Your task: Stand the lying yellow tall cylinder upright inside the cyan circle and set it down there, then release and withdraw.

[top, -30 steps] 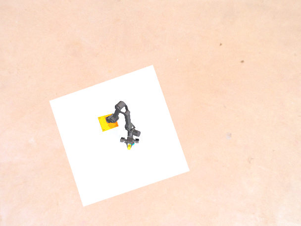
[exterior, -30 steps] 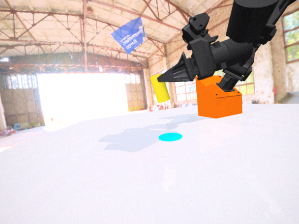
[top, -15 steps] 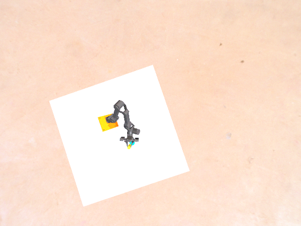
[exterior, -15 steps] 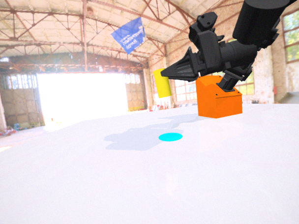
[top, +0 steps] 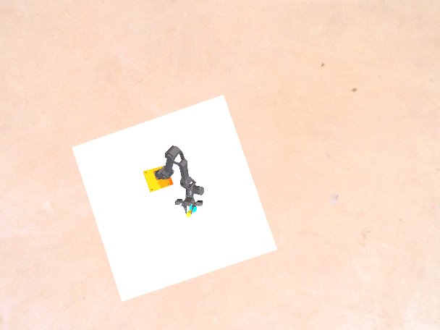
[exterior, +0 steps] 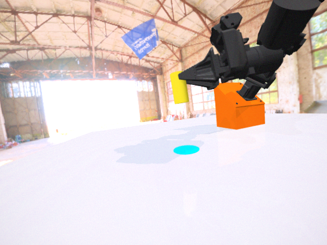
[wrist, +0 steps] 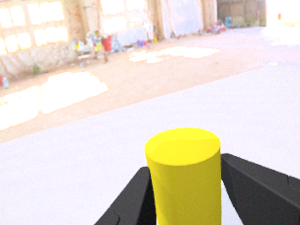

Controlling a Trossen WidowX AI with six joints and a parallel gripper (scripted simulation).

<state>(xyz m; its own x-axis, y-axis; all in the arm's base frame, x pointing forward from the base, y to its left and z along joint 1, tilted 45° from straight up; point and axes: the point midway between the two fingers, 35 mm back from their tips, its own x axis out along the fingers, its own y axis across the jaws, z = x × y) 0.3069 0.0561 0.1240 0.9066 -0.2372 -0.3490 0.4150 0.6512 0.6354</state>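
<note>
My gripper tip is now 16 cm above the cyan circle. From my gripper tip the other things lie so: yellow cylinder: 2 cm below.
</note>
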